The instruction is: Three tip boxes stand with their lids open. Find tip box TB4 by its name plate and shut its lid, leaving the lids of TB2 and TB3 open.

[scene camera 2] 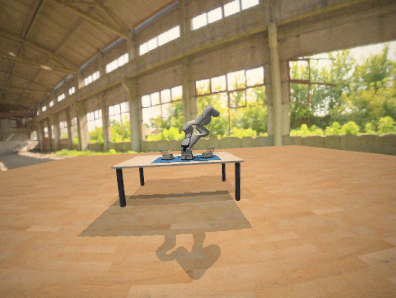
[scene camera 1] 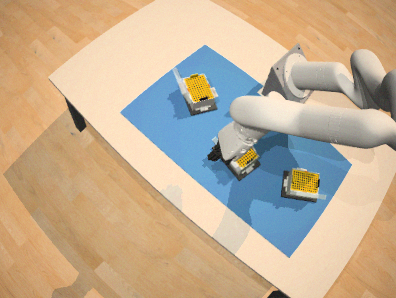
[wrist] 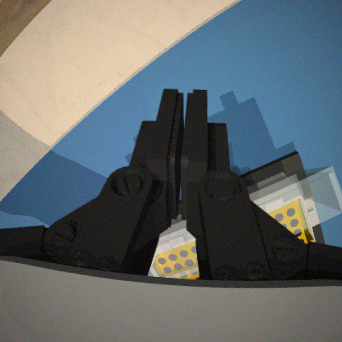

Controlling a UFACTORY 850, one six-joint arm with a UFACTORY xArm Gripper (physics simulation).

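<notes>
The middle tip box [scene camera 1: 246,160] [scene camera 2: 187,157] [wrist: 291,219] stands beside and partly under my gripper [scene camera 1: 212,154] [wrist: 185,119]. The gripper is shut and empty, its tips over the box's left side in scene camera 1. The clear lid [wrist: 322,192] of this box is raised; the fingers and wrist hide part of it, and its exact angle and any touch cannot be told. The upper-left tip box [scene camera 1: 198,91] [scene camera 2: 167,156] has its lid [scene camera 1: 178,80] upright. The right tip box [scene camera 1: 305,182] [scene camera 2: 207,155] has its lid [scene camera 1: 321,197] open. No name plate can be read.
The boxes stand on a blue mat [scene camera 1: 160,100] [wrist: 165,75] on a pale table [scene camera 1: 115,50] [scene camera 2: 135,161]. The arm [scene camera 1: 310,122] [scene camera 2: 202,122] reaches over the mat between the upper-left and right boxes. The table's front edge lies beyond the mat at the lower left in scene camera 1.
</notes>
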